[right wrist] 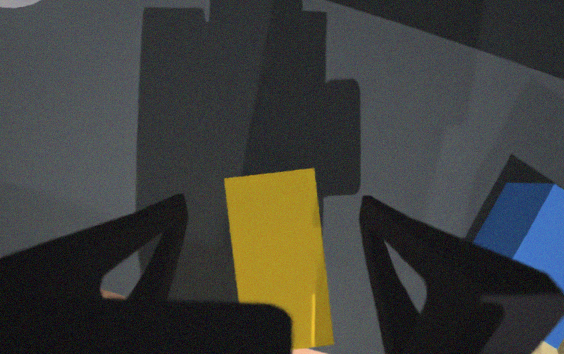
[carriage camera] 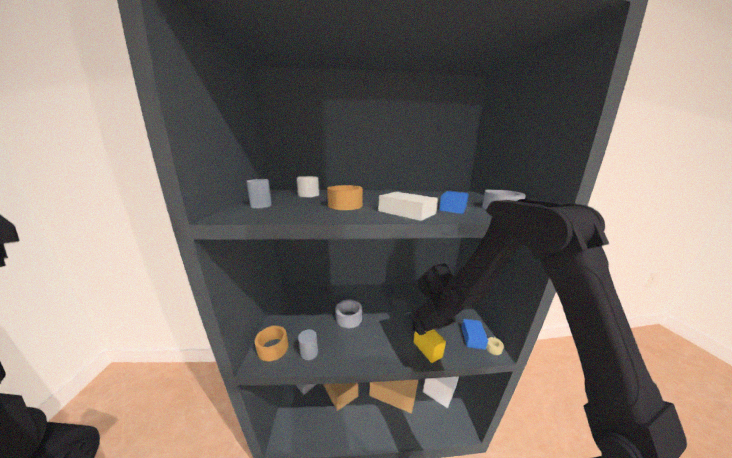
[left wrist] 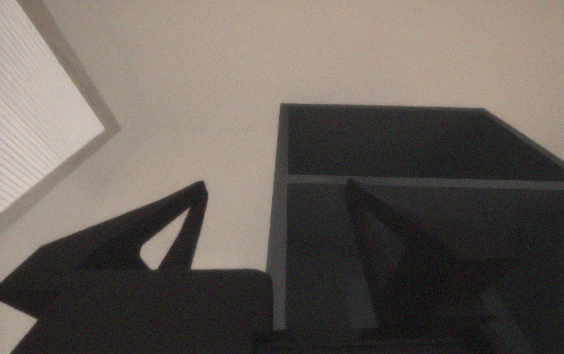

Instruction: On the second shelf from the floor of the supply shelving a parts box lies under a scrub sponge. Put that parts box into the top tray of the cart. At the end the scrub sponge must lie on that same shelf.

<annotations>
My right gripper shows in the right wrist view (273,206) and in the carriage camera view (424,324); in the left wrist view it is out of frame. A white cube shows in the carriage camera view (440,389); in the right wrist view it is hidden by a supply shelving, in the left wrist view it is out of frame.
</annotations>
